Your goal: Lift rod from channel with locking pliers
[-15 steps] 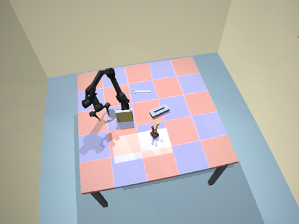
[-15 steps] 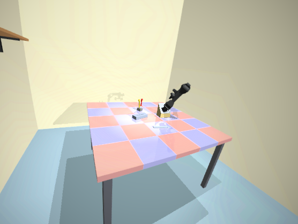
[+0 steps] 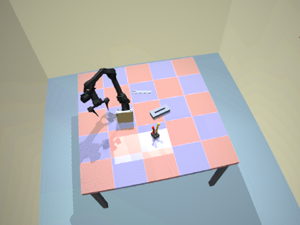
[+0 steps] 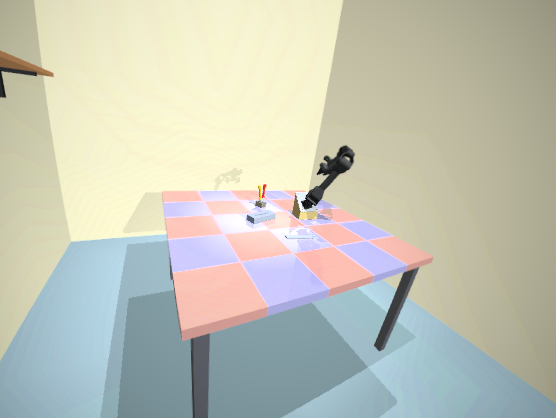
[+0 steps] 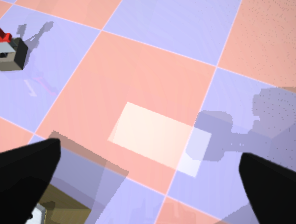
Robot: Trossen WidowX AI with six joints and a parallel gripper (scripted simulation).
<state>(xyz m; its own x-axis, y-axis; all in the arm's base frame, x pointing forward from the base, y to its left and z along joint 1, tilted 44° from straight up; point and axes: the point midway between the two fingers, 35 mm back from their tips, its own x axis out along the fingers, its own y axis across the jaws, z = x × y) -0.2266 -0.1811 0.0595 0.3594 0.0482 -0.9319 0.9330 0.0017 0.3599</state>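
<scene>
My gripper tip is now 40 cm short of the yellow handle, 16 cm to the left of it and 17 cm above it. From my gripper tip the other things lie so: brass rod 49 cm ahead, 5 cm to the left, 26 cm below; then holster 38 cm ahead, 16 cm to the right, 26 cm below; then grey channel block 49 cm ahead, 5 cm to the left, 25 cm below.
</scene>
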